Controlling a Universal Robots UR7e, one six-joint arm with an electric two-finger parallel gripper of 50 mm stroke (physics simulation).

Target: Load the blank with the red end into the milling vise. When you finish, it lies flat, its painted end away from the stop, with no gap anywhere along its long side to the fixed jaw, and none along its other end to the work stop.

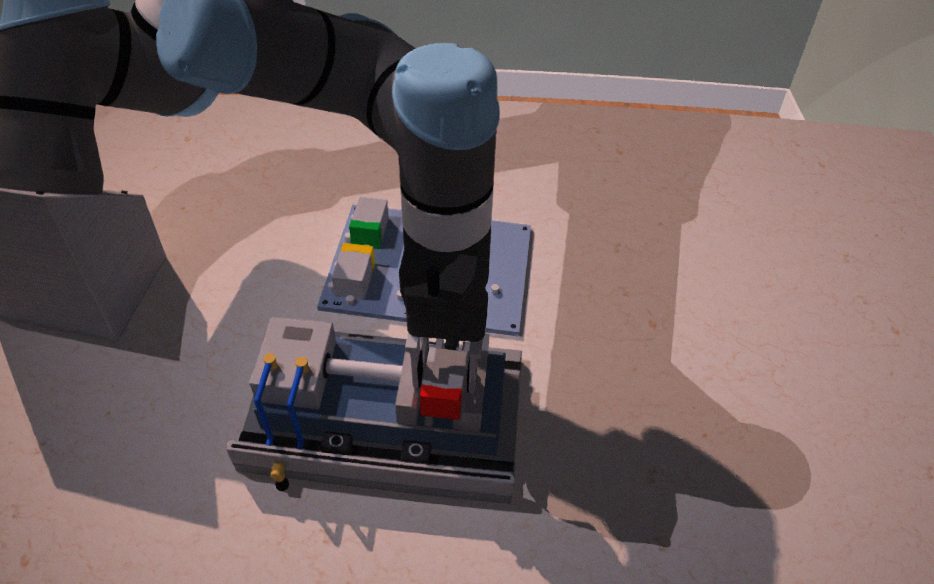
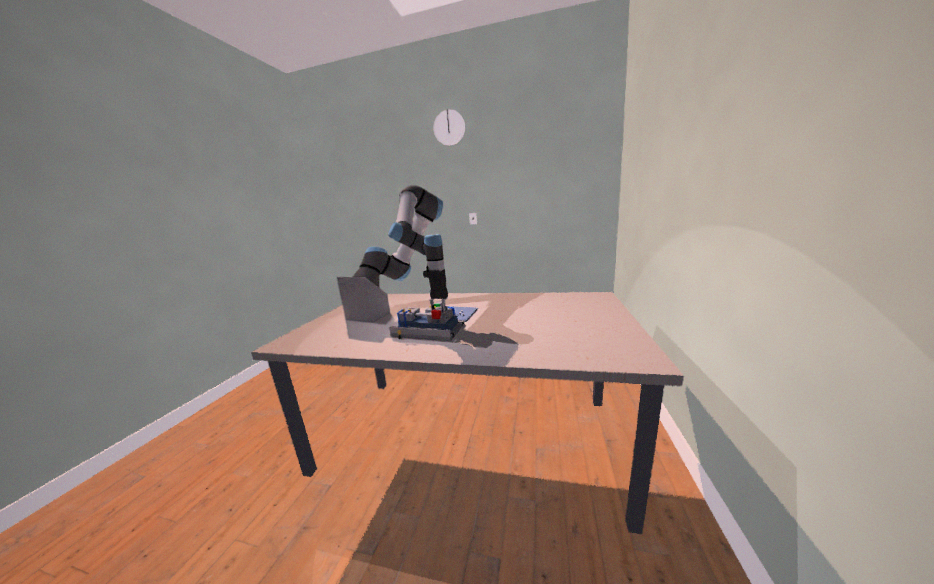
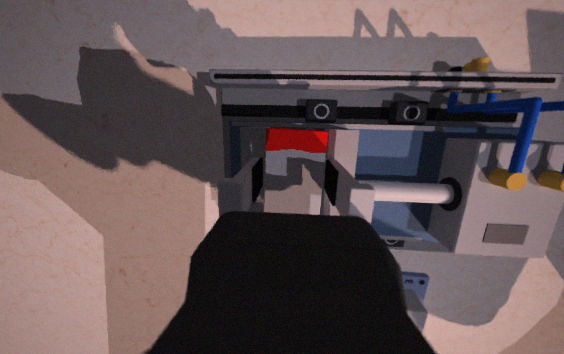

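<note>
The blank with the red end (image 1: 440, 402) (image 3: 295, 140) (image 2: 436, 314) lies flat in the blue milling vise (image 1: 360, 402) (image 3: 389, 148) (image 2: 420, 323), its red end towards the T-slot rail. My gripper (image 1: 445, 359) (image 3: 293, 172) (image 2: 436, 305) is open and straddles the blank's grey body, with its pads standing off both long sides. The grey moving jaw (image 1: 406, 393) (image 3: 344, 146) is close beside one long side, and the fixed jaw (image 1: 489, 393) (image 3: 235, 150) is on the other. The gripper body hides the blank's other end and the work stop.
The vise screw (image 1: 363, 371) (image 3: 408, 192) runs to the grey end block with blue hoses (image 1: 294, 360). Behind the vise is a blue-grey plate (image 1: 511, 263) with a green-ended blank (image 1: 365, 231) and a yellow-ended blank (image 1: 356, 249). The robot's grey base box (image 1: 115, 263) (image 2: 363, 300) stands at the left.
</note>
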